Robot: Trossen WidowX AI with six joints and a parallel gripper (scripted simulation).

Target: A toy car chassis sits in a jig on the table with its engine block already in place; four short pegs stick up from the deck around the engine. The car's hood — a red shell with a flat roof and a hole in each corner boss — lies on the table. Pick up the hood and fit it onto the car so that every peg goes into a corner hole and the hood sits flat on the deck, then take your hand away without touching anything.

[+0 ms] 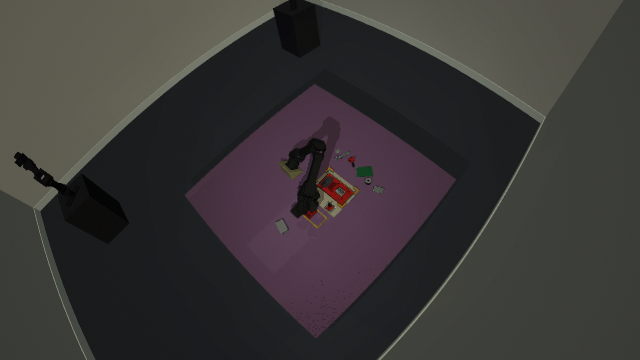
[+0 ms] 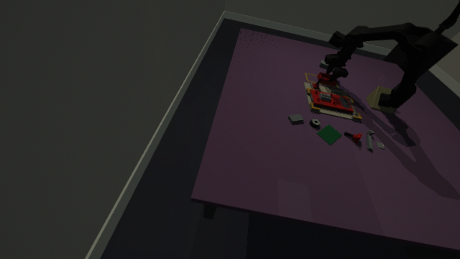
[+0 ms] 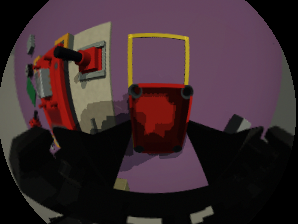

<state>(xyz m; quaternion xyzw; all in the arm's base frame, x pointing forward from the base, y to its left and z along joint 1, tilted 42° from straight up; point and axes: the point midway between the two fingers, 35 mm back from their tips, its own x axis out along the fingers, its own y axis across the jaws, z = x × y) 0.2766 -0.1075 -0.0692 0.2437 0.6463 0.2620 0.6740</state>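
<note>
The red hood lies 10 mm below my gripper tip. Round my gripper tip: green square plate 70 mm ahead, 430 mm to the left, 20 mm below; then grey engine block 70 mm ahead, 220 mm to the left.
</note>
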